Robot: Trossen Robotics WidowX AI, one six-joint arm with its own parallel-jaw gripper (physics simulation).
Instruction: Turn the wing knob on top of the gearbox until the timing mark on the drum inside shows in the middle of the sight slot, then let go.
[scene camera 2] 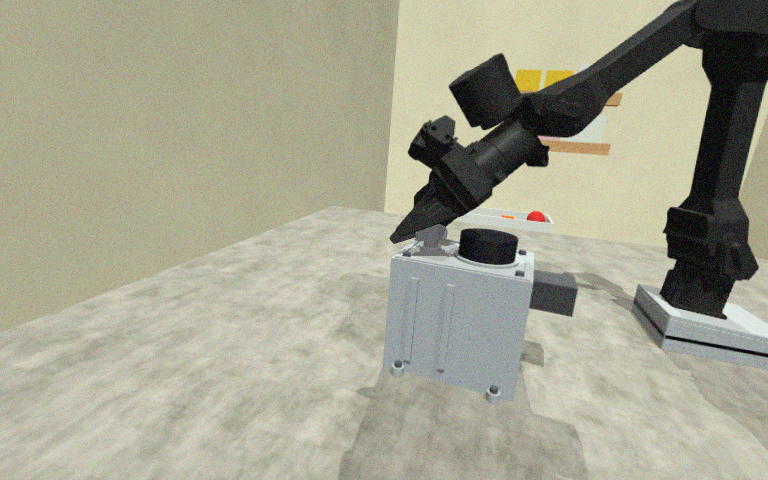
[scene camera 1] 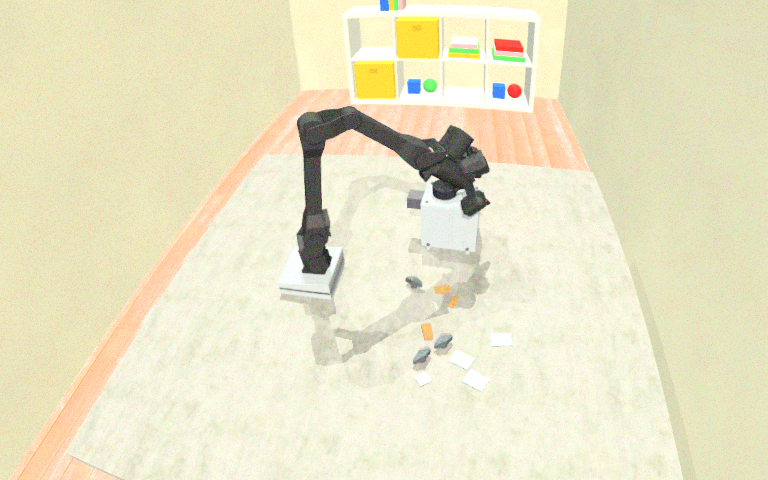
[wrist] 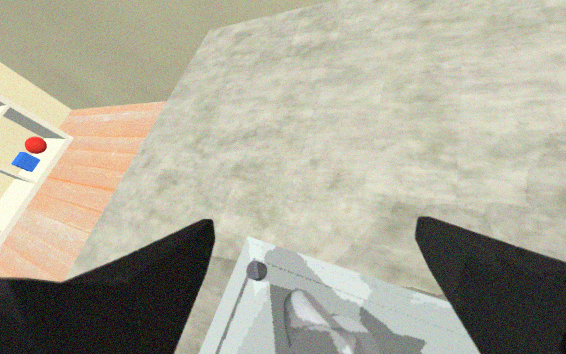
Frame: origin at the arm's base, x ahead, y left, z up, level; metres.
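Where they show: gripper, fingertip midpoint: [scene camera 2: 394,237] [scene camera 1: 484,190] [wrist: 314,228]; arm's base, origin of the base link: [scene camera 2: 690,305] [scene camera 1: 317,264].
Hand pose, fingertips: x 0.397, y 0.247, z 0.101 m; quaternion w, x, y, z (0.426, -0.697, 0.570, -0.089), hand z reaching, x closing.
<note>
Each offset is from my fingertips to the centre of the thing. "spot": to the spot under its first point. Level surfaces: height alone.
The light grey gearbox {0.108 m back, 0.019 m right, 0.064 m down} [scene camera 1: 449,226] [scene camera 2: 458,333] stands upright on the mat; its top also shows at the bottom of the wrist view. The grey wing knob {0.041 m back, 0.020 m right, 0.018 m down} [scene camera 2: 432,237] [wrist: 311,314] is on its top, beside the black round cap {spot: 0.105 m back, 0.043 m right, 0.015 m up} [scene camera 1: 444,190] [scene camera 2: 488,246]; in scene camera 1 the arm hides the knob. My gripper [scene camera 1: 480,204] [scene camera 2: 394,240] [wrist: 314,228] is open and empty, tilted down over the knob's corner. In the wrist view the knob lies below and between the two fingertips. The sight slot cannot be made out clearly, and the timing mark does not show.
A dark block {spot: 0.182 m back, 0.038 m right, 0.025 m down} [scene camera 1: 415,199] [scene camera 2: 553,293] sticks out of the gearbox's side. Grey lumps {0.055 m back, 0.404 m right, 0.136 m down} [scene camera 1: 443,341], orange pieces {0.097 m back, 0.372 m right, 0.146 m down} [scene camera 1: 427,331] and white squares {0.010 m back, 0.437 m right, 0.148 m down} [scene camera 1: 461,360] lie on the mat {0.149 m down} [scene camera 1: 226,350]. A white shelf unit [scene camera 1: 441,12] stands at the back.
</note>
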